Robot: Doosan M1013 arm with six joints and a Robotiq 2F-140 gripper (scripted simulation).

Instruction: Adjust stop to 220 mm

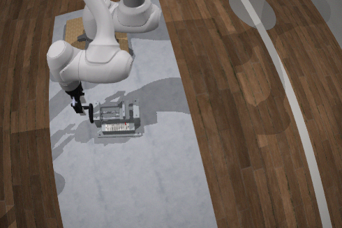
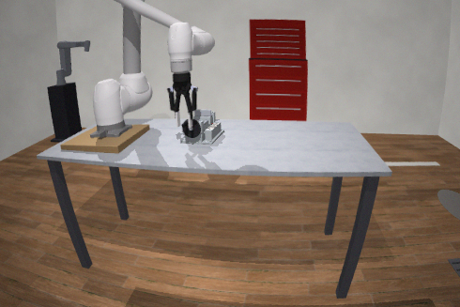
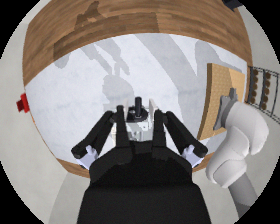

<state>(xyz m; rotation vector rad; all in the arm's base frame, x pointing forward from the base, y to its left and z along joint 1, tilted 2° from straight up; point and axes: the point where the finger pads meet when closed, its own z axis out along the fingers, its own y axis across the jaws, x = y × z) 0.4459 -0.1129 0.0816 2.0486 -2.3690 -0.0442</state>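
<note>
My gripper is now 1 cm short of the black handwheel, 2 cm to the right of it and 3 cm above it. Round my hand: grey stop fixture: 5 cm ahead, 18 cm to the left, 3 cm below.
</note>
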